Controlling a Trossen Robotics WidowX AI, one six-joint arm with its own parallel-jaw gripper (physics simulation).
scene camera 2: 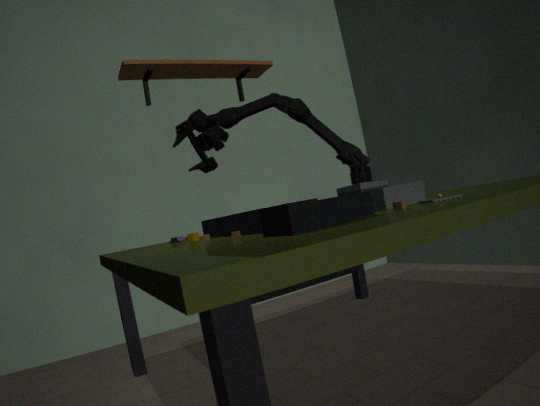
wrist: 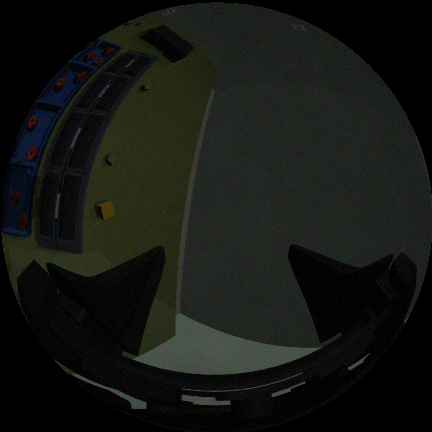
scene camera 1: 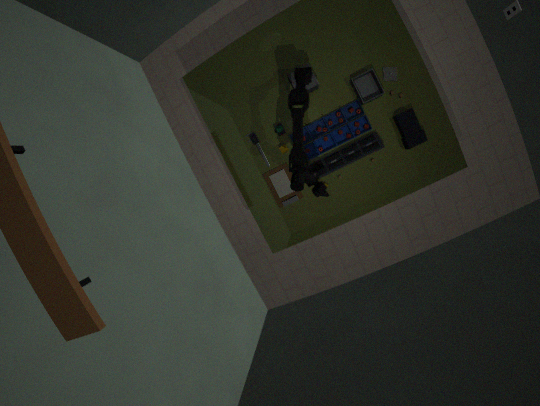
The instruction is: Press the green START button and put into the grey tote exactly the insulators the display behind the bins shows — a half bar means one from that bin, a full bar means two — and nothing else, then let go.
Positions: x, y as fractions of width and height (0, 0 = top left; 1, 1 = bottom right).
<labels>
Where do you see a dark box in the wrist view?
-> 0.40, 0.11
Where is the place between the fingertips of the gripper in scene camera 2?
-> At 0.34, 0.39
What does the gripper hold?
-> Nothing.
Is the gripper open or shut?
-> Open.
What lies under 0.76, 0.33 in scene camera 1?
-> A dark box.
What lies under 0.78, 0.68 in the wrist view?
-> The gripper.
</labels>
